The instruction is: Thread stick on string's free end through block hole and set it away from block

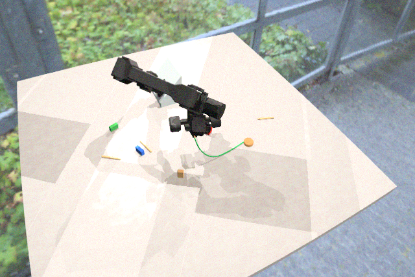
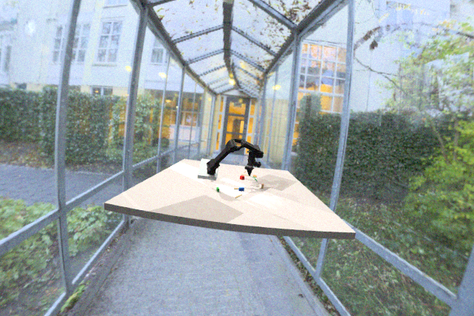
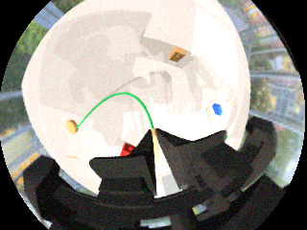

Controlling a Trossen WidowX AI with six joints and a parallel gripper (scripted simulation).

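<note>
The red block lies 80 mm to the left of my gripper tip, 70 mm behind it and 50 mm below it. From my gripper tip the other things lie so: wooden block: 120 mm ahead, 90 mm to the right, 40 mm below; then thin wooden stick: 20 mm behind; then blue block: 210 mm to the right, 50 mm below, 40 mm behind.
</note>
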